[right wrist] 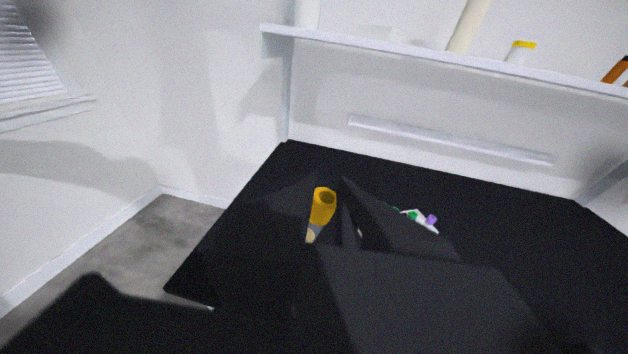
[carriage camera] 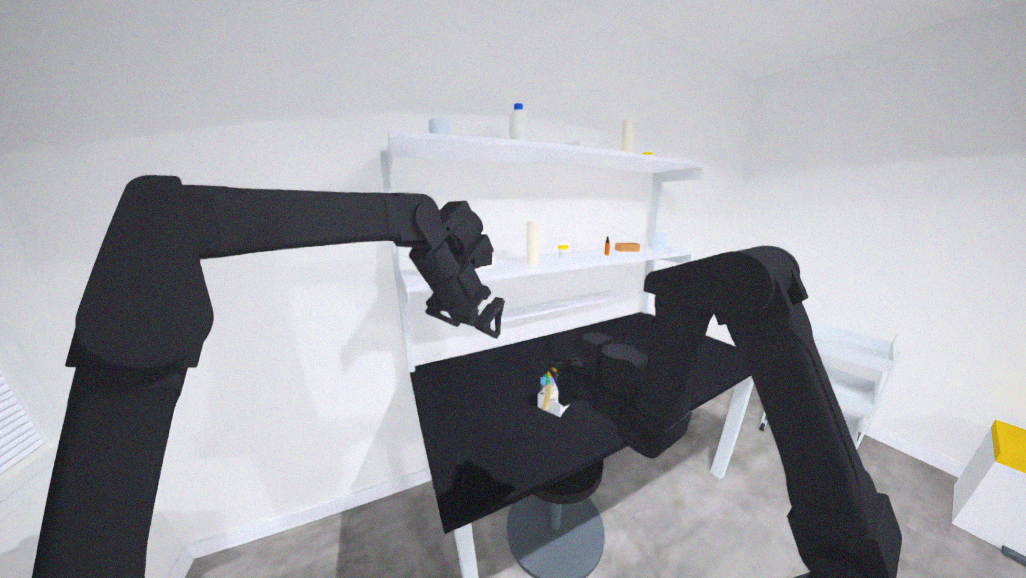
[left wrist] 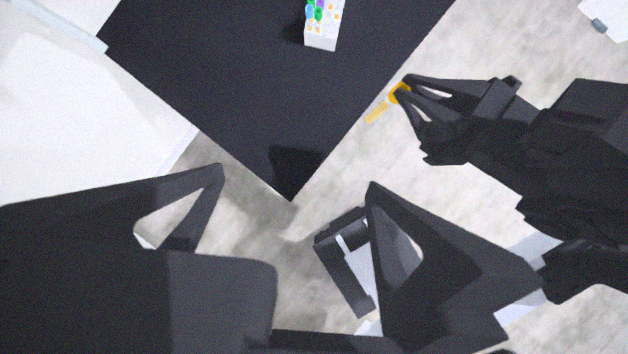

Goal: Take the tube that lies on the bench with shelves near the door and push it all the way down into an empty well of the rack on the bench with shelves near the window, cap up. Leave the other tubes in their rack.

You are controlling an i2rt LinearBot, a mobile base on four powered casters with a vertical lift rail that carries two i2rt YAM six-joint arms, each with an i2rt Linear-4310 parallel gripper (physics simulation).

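Frame: origin at the left arm's base, x ahead, y left, z up, level; centimetres.
Where they show: left gripper, between the fingertips: [carriage camera: 477,330] [left wrist: 297,180]; right gripper, between the fingertips: [right wrist: 327,181] [carriage camera: 550,363] [left wrist: 399,83]; right arm's base, origin of its link: [left wrist: 589,259].
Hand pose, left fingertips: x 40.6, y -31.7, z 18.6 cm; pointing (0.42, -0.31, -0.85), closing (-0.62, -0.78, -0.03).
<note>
Things, the pixels of their top centre, and the offset from my left fingertips. "spot": a spot on its surface instead. Level surfaces: height alone.
- tube, centre of its top: [right wrist: 312,191] [left wrist: 398,95] [carriage camera: 549,367] dx +1.9, dy -14.7, dz -10.8 cm
- orange cap, a spot on its surface: [right wrist: 323,206] spot: dx +1.4, dy -15.9, dz -11.0 cm
- white rack, centre of its top: [right wrist: 401,225] [carriage camera: 562,384] dx +35.6, dy -28.0, dz -40.1 cm
- black bench, height of its surface: dz -45.8 cm
The tube [carriage camera: 547,397] [left wrist: 377,113] has an orange cap [left wrist: 398,94] [right wrist: 323,206] and a yellowish lower part. My right gripper [carriage camera: 554,370] [left wrist: 399,83] [right wrist: 327,181] is shut on it at the cap and holds it cap up, above the bench's front edge in the left wrist view. The white rack [carriage camera: 552,410] [left wrist: 321,41] [right wrist: 423,220] stands on the black bench [carriage camera: 473,423] [left wrist: 225,75] [right wrist: 525,240], with green, blue and purple capped tubes and several wells. The held tube partly covers it in the carriage view. My left gripper [carriage camera: 477,327] [left wrist: 297,180] is open and empty, above the bench's left end.
Shelves [carriage camera: 538,148] [right wrist: 425,54] with bottles and jars hang behind the bench. A stool [carriage camera: 556,537] stands under its front edge. A pale cart [carriage camera: 854,344] and a white cabinet with a yellow top [carriage camera: 1013,446] stand to the right.
</note>
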